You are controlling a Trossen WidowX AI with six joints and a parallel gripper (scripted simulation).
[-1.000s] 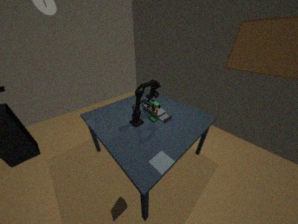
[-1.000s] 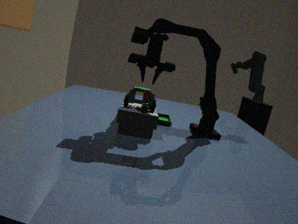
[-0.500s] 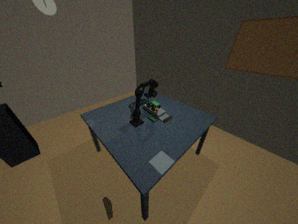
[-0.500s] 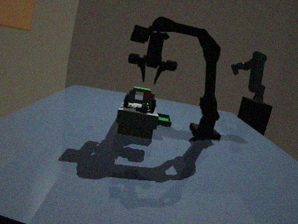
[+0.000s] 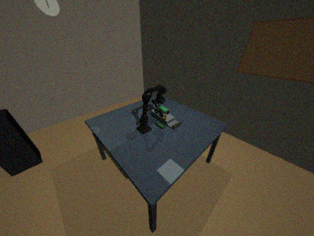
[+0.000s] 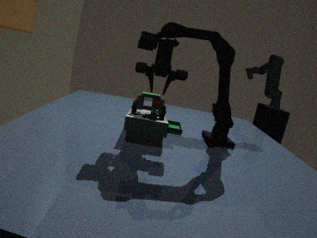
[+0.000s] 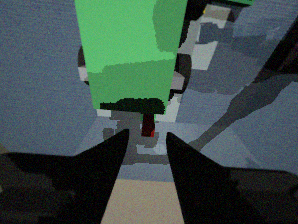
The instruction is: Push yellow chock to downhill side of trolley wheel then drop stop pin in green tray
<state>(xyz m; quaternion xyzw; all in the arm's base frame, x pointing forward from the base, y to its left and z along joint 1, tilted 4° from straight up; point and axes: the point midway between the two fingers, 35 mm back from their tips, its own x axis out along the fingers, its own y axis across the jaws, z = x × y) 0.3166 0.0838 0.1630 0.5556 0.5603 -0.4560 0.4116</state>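
My gripper tip is now 40 mm above the red-headed stop pin and 20 mm to the right of it. Round my gripper tip: grey ramp 130 mm below, 90 mm to the right, 20 mm ahead; yellow chock 170 mm to the right, 90 mm below, 40 mm behind; green-topped trolley 80 mm to the right, 60 mm below, 20 mm ahead.
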